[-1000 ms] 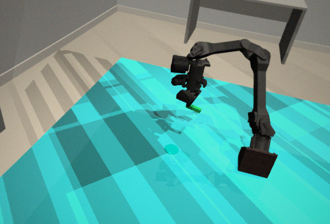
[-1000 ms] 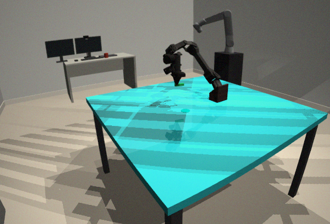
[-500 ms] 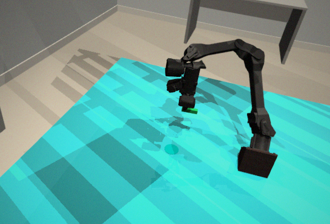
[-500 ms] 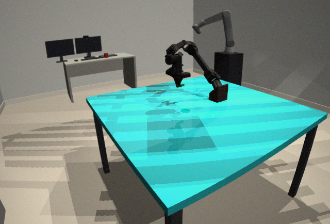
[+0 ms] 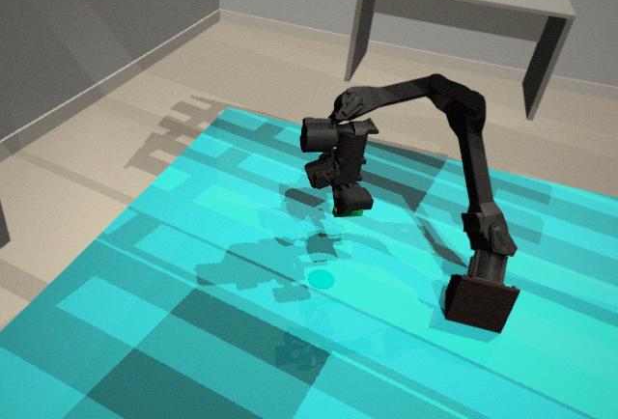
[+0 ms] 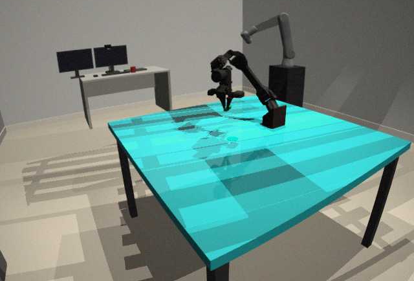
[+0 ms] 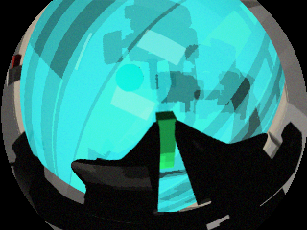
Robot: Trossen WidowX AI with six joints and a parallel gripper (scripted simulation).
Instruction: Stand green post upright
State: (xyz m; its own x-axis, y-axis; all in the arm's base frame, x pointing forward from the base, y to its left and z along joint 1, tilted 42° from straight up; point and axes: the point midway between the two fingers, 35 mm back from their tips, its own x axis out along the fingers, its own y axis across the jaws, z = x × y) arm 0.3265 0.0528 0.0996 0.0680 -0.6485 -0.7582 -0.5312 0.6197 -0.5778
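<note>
Now: the green post 2 cm behind my gripper tip and 1 cm to the right of it. Also, from my gripper tip: cyan circle (14 cm below, 7 cm to the left).
</note>
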